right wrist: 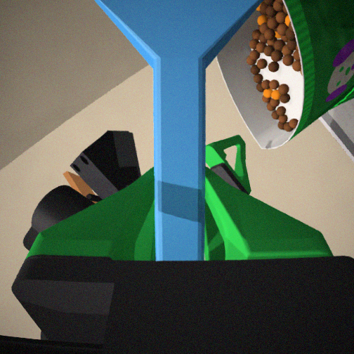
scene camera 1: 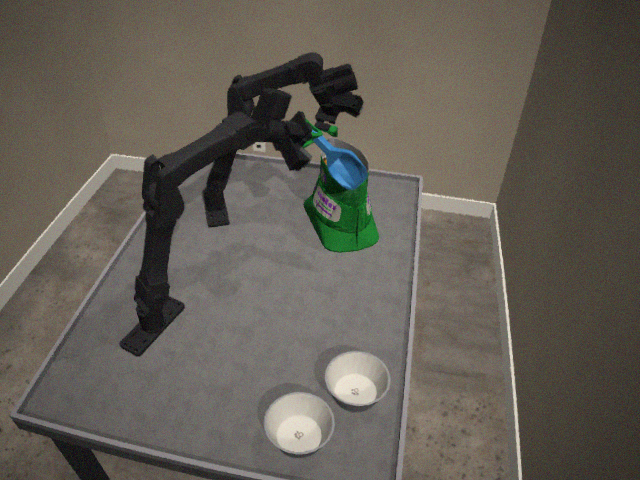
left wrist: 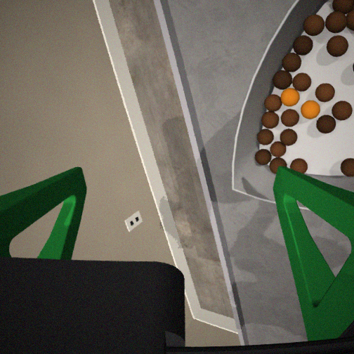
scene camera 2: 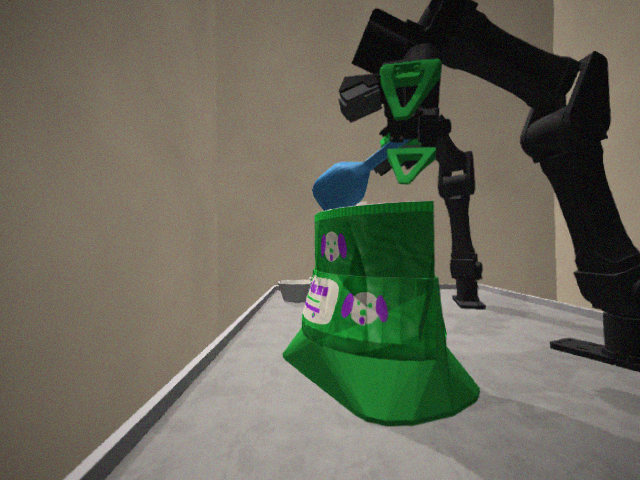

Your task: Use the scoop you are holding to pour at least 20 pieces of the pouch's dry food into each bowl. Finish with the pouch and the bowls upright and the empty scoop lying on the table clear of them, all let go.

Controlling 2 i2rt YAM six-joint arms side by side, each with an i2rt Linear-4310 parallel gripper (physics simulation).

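Observation:
My right gripper (scene camera 1: pixel 313 134) (right wrist: pixel 179 177) is shut on the handle of the blue scoop (scene camera 1: pixel 345 169) (scene camera 2: pixel 341 184) (right wrist: pixel 180 115). The scoop's head hangs just above the mouth of the pouch; no food shows in it in scene camera 1. The green pouch (scene camera 1: pixel 343 227) (scene camera 2: pixel 392 330) (right wrist: pixel 317 75) stands upright and open, with brown and orange food (left wrist: pixel 325 92) (right wrist: pixel 277 47) inside. My left gripper (scene camera 2: pixel 405 148) (left wrist: pixel 179 177) is open and empty, high above the pouch and close to the right gripper. Two white bowls (scene camera 1: pixel 356 387) (scene camera 1: pixel 298 432) stand upright and empty.
The grey table (scene camera 1: pixel 248 330) has a raised rim; the bowls stand near its front right corner in scene camera 1. The pouch stands near the far right corner. In scene camera 2 part of a bowl (scene camera 2: pixel 292 292) shows behind the pouch. The two forearms are close together.

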